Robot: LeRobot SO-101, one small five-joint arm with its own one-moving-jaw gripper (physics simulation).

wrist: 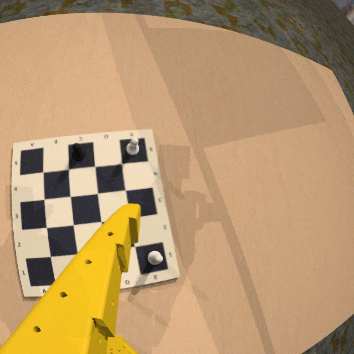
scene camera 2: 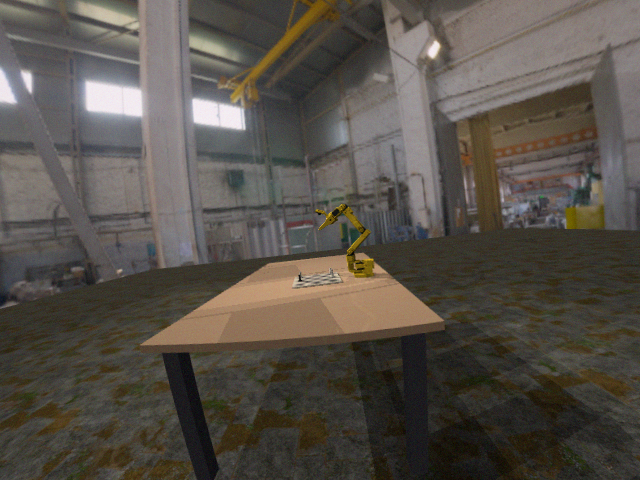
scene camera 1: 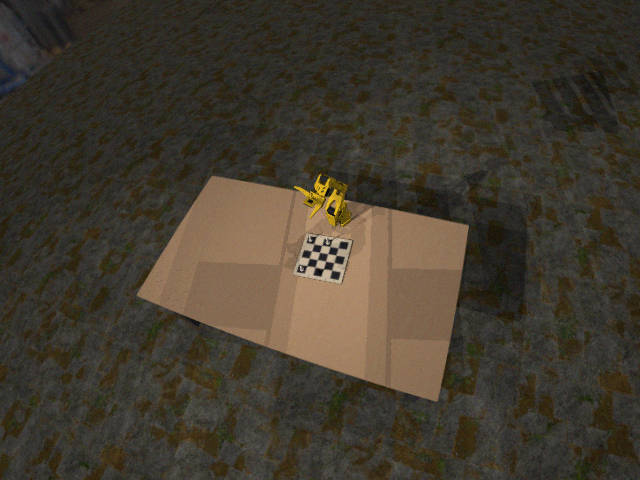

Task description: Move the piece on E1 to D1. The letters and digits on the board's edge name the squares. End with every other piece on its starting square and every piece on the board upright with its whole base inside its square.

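Where they show: hand, its tool point: (wrist: 138, 218) (scene camera 2: 319, 229) (scene camera 1: 309, 216); arm's base, origin of its link: (scene camera 2: 359, 275) (scene camera 1: 338, 221).
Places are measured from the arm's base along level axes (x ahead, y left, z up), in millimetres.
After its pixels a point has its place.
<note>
The white piece on E1 (wrist: 155, 257) @(y -86, x 138, z 36 mm) (scene camera 1: 310, 239) @(y -88, x 139, z 17 mm) stands upright inside its dark corner square. D1 beside it is partly covered by the jaw in the wrist view. The checkered board (wrist: 161, 212) @(y -107, x 196, z 6 mm) (scene camera 1: 314, 255) @(y -45, x 208, z 6 mm) (scene camera 2: 310, 285) @(y 106, x 226, z 4 mm) lies on the table. Another white piece (wrist: 132, 146) @(y -72, x 287, z 20 mm) (scene camera 1: 301, 268) @(y -70, x 294, z 26 mm) stands on E5, and a black piece (wrist: 77, 151) @(y 3, x 278, z 27 mm) (scene camera 2: 299, 277) @(y 8, x 284, z 24 mm) on C5. A light piece (scene camera 1: 327, 241) @(y -7, x 132, z 21 mm) stands on C1, hidden behind the jaw in the wrist view. My gripper (scene camera 1: 303, 202) (scene camera 2: 317, 220) @(y -44, x 163, z 240 mm) (wrist: 132, 210) is fully open, empty and high above the table; one notched jaw shows in the wrist view.
The tan table (scene camera 1: 330, 320) @(y 122, x 471, z 0 mm) (scene camera 2: 279, 320) @(y 470, x 287, z 0 mm) (wrist: 260, 165) @(y -297, x 263, z 0 mm) carries the board and the yellow arm base (scene camera 2: 360, 267) @(y 19, x -6, z 42 mm), which stands beside the board's row 1 side. Shadows of the arm and broad dark bands cross the table top. The table's edge drops to a mottled floor.
</note>
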